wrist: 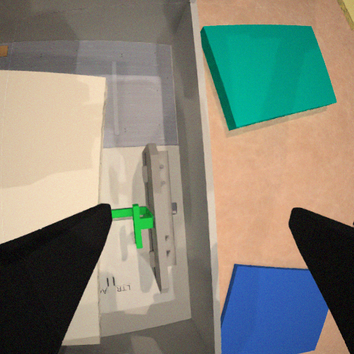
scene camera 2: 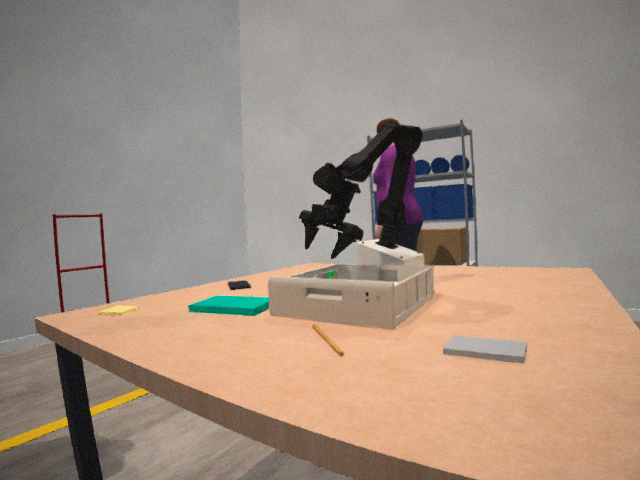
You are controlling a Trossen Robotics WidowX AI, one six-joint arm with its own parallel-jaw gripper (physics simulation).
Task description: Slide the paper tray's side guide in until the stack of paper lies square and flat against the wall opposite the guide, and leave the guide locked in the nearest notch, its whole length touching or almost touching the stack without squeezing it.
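Places are measured from the arm's base along level axes (x down, y ahead, z right), in millimetres.
Where they show: gripper, fingertip midpoint: (scene camera 2: 318, 253); arm's base, origin of the base link: (scene camera 2: 386, 245).
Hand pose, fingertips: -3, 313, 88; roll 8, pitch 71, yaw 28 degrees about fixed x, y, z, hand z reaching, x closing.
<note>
Each offset is from my fingertips to the top centre of the thing, as dx, dy, dz.
The light grey paper tray @(+36, +24, -123) (scene camera 2: 341, 311) (wrist: 205, 165) stands on the table. In the wrist view, the cream paper stack (wrist: 50, 150) lies inside at the left, its near edge slightly askew to the tray's side wall. The grey side guide (wrist: 160, 215) stands near the right wall, apart from the stack, with a strip of tray floor between. Its green lever @(+50, -12, -32) (wrist: 137, 225) (scene camera 2: 330, 274) is on the side facing the stack. My gripper (scene camera 2: 320, 252) (wrist: 201, 214) is open and empty above the tray, fingers wide apart. The wall opposite the guide is outside the wrist view.
A teal block @(+113, +147, +185) (scene camera 2: 230, 305) (wrist: 270, 75) and a blue block (wrist: 275, 310) lie outside the tray on the guide's side. A pencil @(+124, +289, -170) (scene camera 2: 327, 339), a grey block @(+121, +263, -442) (scene camera 2: 484, 348), a yellow pad @(+120, +318, +455) (scene camera 2: 119, 310) and a small black object @(+123, -132, +415) (scene camera 2: 239, 285) lie around the table.
</note>
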